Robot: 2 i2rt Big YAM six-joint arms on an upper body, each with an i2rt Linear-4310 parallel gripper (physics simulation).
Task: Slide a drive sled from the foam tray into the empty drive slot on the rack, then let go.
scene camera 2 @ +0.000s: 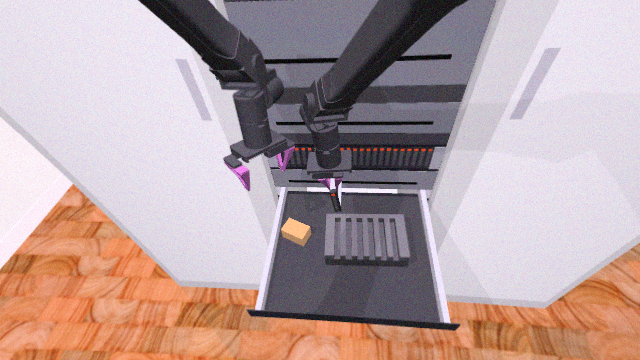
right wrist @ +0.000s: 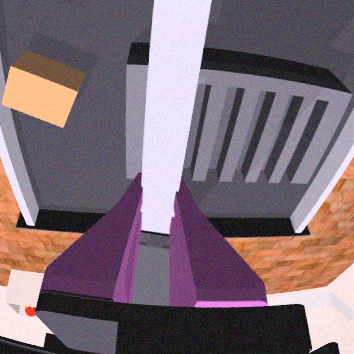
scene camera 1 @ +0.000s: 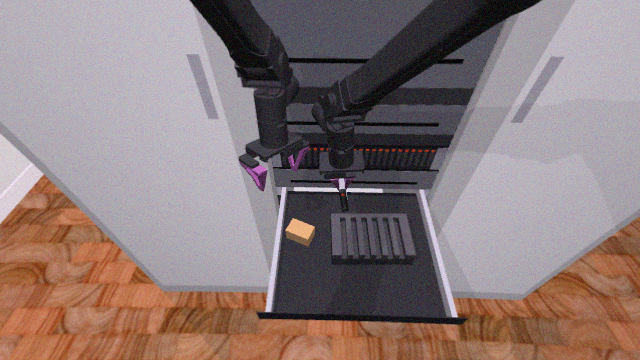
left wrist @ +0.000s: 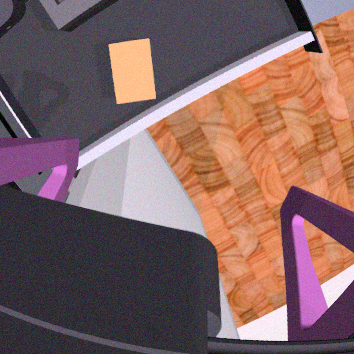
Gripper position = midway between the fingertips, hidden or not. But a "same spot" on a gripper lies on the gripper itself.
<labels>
my left gripper: scene camera 2 266,179; scene camera 1; left wrist; not seen in the right wrist view (out of frame)
same spot on white cabinet doors: (scene camera 1: pixel 109 103) = (scene camera 2: pixel 112 108)
same spot on my left gripper: (left wrist: pixel 93 275) = (scene camera 1: pixel 291 150)
</labels>
